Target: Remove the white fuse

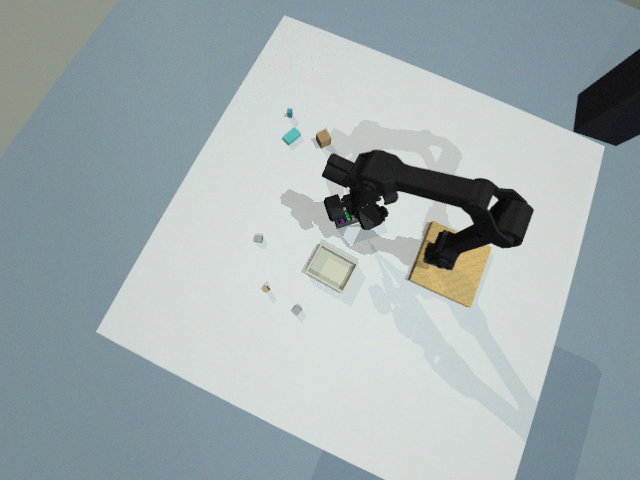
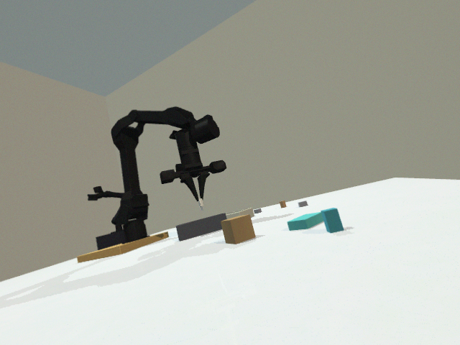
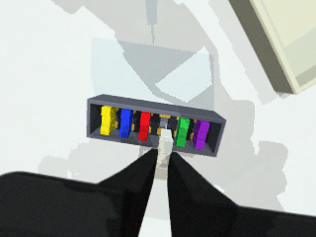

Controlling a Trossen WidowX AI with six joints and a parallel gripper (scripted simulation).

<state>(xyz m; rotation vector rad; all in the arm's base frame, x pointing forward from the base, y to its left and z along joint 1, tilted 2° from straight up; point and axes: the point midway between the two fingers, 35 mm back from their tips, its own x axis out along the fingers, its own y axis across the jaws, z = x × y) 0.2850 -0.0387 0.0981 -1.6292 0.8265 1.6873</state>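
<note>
My gripper tip is 18 cm to the right of the cream tray, 9 cm above it and 1 cm short of it. Round my gripper tip: teal block: 28 cm ahead, 21 cm to the right, 8 cm below; then brown cube: 23 cm to the right, 17 cm ahead, 7 cm below; then white fuse: 1 cm below.
</note>
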